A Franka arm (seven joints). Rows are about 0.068 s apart.
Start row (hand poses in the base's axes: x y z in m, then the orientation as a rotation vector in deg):
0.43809 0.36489 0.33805 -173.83 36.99 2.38
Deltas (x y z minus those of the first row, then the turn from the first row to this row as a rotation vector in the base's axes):
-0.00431 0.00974 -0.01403 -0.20 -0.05 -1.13
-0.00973 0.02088 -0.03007 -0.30 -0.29 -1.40
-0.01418 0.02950 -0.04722 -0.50 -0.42 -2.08
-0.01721 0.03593 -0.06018 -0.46 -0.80 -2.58
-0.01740 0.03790 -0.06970 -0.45 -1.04 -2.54
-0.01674 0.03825 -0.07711 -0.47 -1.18 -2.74
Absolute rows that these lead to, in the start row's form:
0.43378 0.37463 0.32402 -173.62 38.74 2.21
0.42836 0.38577 0.30798 -173.58 39.15 1.80
0.42391 0.39439 0.29083 -173.51 40.22 1.52
0.42088 0.40082 0.27787 -173.21 40.93 0.94
0.42069 0.40279 0.26835 -173.17 40.85 0.58
0.42135 0.40314 0.26094 -173.09 41.15 0.35

